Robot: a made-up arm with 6 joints. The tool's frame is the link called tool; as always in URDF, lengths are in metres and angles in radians.
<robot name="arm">
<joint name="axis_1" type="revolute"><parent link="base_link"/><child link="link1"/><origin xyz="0 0 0.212" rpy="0 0 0"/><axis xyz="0 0 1"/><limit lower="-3.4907" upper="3.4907"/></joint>
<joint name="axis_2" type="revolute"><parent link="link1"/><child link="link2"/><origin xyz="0 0 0" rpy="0 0 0"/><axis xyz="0 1 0"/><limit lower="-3.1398" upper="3.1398"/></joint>
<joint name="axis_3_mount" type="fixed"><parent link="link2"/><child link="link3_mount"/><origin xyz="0 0 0.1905" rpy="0 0 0"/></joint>
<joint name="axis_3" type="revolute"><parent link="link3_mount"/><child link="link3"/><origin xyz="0 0 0.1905" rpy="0 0 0"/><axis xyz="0 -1 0"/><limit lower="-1.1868" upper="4.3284"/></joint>
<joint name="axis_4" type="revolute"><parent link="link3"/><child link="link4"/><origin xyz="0 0 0" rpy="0 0 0"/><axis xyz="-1 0 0"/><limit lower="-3.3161" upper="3.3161"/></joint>
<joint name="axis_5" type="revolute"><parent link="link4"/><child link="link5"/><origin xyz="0.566 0 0" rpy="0 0 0"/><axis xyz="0 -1 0"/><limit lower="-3.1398" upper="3.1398"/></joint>
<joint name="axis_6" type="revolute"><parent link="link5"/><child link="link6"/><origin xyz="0 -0.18 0" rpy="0 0 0"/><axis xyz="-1 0 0"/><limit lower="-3.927" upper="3.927"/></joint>
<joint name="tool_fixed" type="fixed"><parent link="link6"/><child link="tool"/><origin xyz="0 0 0" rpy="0 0 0"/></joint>
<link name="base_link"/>
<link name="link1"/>
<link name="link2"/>
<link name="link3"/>
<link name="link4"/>
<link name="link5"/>
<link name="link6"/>
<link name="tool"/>
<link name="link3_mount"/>
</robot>
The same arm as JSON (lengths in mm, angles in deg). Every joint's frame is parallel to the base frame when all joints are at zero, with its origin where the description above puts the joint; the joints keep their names.
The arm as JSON. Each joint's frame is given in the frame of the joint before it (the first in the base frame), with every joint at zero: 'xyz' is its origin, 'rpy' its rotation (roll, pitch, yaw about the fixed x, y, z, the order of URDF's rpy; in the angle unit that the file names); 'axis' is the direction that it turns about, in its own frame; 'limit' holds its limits. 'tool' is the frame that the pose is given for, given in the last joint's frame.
{"units": {"length": "mm", "angle": "deg"}, "joints": [
  {"name": "axis_1", "type": "revolute", "origin": {"xyz": [0.0, 0.0, 212.0], "rpy": [0.0, 0.0, 0.0]}, "axis": [0.0, 0.0, 1.0], "limit": {"lower": -200.0, "upper": 200.0}},
  {"name": "axis_2", "type": "revolute", "origin": {"xyz": [0.0, 0.0, 0.0], "rpy": [0.0, 0.0, 0.0]}, "axis": [0.0, 1.0, 0.0], "limit": {"lower": -179.9, "upper": 179.9}},
  {"name": "axis_3", "type": "revolute", "origin": {"xyz": [0.0, 0.0, 381.0], "rpy": [0.0, 0.0, 0.0]}, "axis": [0.0, -1.0, 0.0], "limit": {"lower": -68.0, "upper": 248.0}},
  {"name": "axis_4", "type": "revolute", "origin": {"xyz": [0.0, 0.0, 0.0], "rpy": [0.0, 0.0, 0.0]}, "axis": [-1.0, 0.0, 0.0], "limit": {"lower": -190.0, "upper": 190.0}},
  {"name": "axis_5", "type": "revolute", "origin": {"xyz": [566.0, 0.0, 0.0], "rpy": [0.0, 0.0, 0.0]}, "axis": [0.0, -1.0, 0.0], "limit": {"lower": -179.9, "upper": 179.9}},
  {"name": "axis_6", "type": "revolute", "origin": {"xyz": [0.0, -180.0, 0.0], "rpy": [0.0, 0.0, 0.0]}, "axis": [-1.0, 0.0, 0.0], "limit": {"lower": -225.0, "upper": 225.0}}
], "tool": {"origin": {"xyz": [0.0, 0.0, 0.0], "rpy": [0.0, 0.0, 0.0]}}}

